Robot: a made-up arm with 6 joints.
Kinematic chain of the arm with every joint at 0, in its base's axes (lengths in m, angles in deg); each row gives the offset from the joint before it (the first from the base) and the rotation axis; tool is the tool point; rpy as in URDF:
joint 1: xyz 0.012 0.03 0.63 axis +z
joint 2: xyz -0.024 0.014 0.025 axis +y
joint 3: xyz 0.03 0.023 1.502 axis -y
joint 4: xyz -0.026 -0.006 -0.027 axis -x
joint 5: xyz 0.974 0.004 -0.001 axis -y
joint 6: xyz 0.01 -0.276 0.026 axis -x
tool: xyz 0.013 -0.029 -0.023 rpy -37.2 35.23 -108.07
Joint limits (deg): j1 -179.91..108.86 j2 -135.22..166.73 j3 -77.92..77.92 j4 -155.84..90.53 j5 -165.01..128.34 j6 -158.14..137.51
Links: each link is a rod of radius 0.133 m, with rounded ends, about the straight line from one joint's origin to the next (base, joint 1, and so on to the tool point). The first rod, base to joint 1, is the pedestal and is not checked.
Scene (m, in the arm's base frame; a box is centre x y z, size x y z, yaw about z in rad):
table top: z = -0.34
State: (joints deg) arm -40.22 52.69 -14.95 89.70 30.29 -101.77
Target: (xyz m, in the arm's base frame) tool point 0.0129 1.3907 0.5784
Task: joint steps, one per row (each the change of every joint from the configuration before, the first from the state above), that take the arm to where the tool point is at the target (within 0.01 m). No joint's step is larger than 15 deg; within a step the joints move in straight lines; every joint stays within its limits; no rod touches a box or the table.
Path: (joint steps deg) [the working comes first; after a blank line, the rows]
Joints at the target: 87.96 52.22 -39.96 90.53 31.94 -104.69
Straight joint move there: clear.

1: 14.24 -0.05 -2.78 0.09 0.18 -0.32
2: 14.24 -0.05 -2.78 0.09 0.19 -0.33
3: 14.25 -0.06 -2.78 0.10 0.18 -0.32
4: 14.24 -0.05 -2.78 0.09 0.18 -0.33
5: 14.24 -0.05 -2.77 0.09 0.19 -0.32
6: 14.24 -0.05 -2.78 0.09 0.18 -0.33
7: 14.24 -0.05 -2.78 0.10 0.18 -0.32
8: 14.24 -0.06 -2.78 0.09 0.19 -0.33
9: 14.25 -0.05 -2.78 0.09 0.18 -0.32

